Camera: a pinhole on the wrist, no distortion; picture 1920 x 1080 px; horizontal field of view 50.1 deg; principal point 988.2 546.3 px. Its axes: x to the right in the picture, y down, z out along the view. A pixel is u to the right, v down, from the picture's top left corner.
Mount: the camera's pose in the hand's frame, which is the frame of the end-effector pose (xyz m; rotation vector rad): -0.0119 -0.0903 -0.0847 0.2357 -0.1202 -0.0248
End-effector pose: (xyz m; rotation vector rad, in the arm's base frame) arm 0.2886 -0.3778 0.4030 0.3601 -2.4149 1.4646
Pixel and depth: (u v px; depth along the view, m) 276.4 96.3 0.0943
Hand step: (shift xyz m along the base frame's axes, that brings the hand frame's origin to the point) 0.0992 -0.0536 0.0871
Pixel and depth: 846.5 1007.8 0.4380
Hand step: 0.0788 -0.3555 -0.1147
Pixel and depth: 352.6 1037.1 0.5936
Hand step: 0.2156 -0.4667 -0.2510
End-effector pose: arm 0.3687 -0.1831 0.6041 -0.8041 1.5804 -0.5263
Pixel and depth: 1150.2 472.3 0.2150
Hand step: 0.1508 -0.0680 0.1009
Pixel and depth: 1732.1 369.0 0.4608
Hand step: 0.4075 -0.1915 0.0480
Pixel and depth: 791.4 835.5 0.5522
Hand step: 0.4834 0.0553 0.1099
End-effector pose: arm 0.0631 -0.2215 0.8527 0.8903 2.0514 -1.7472
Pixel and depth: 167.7 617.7 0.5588
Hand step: 0.0391 -0.5084 0.2354
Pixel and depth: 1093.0 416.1 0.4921
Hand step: -0.1740 -0.3998 0.1284
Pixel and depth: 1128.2 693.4 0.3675
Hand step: -0.1156 -0.2872 0.0761
